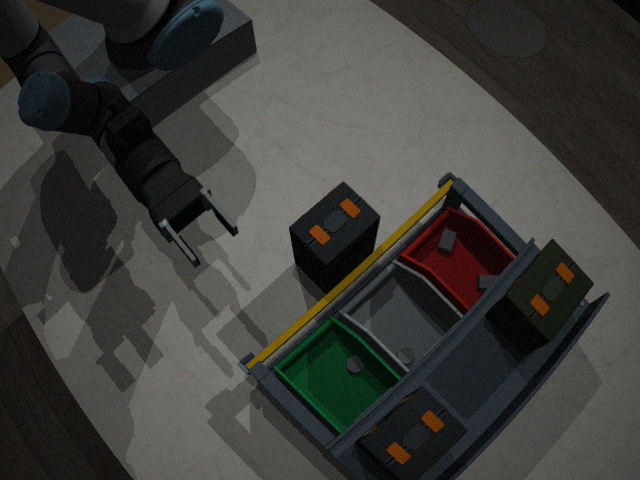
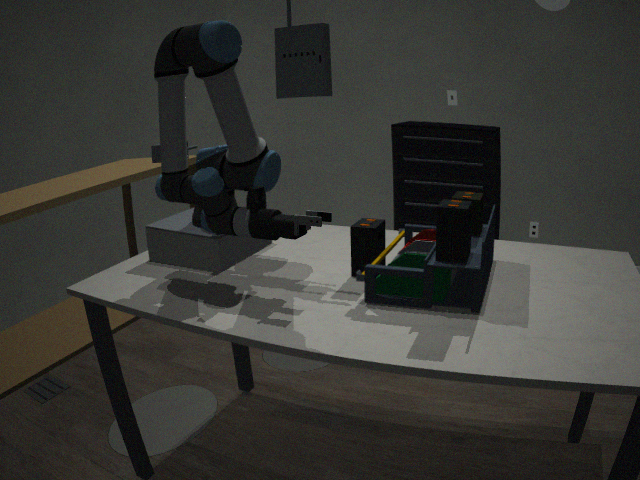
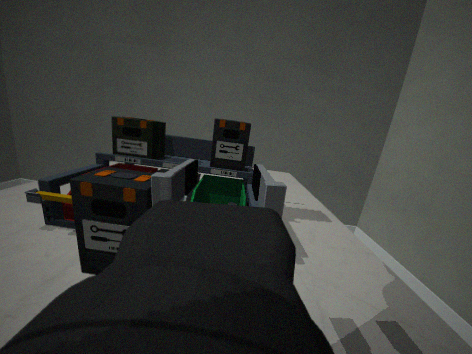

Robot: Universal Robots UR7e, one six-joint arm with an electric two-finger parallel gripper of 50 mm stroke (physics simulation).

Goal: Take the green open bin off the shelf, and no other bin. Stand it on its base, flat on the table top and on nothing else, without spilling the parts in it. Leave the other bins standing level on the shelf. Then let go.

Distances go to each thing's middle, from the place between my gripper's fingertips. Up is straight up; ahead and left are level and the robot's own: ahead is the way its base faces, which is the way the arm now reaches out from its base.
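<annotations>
Positions measured from my hand: yellow bar point(image 1: 400, 232) 110 mm below, 100 mm ahead, 130 mm to the left; grey bin point(image 1: 399, 308) 130 mm below, 190 mm ahead, 140 mm to the left; green open bin point(image 1: 316, 368) 130 mm below, 200 mm ahead, 30 mm to the left.
</annotations>
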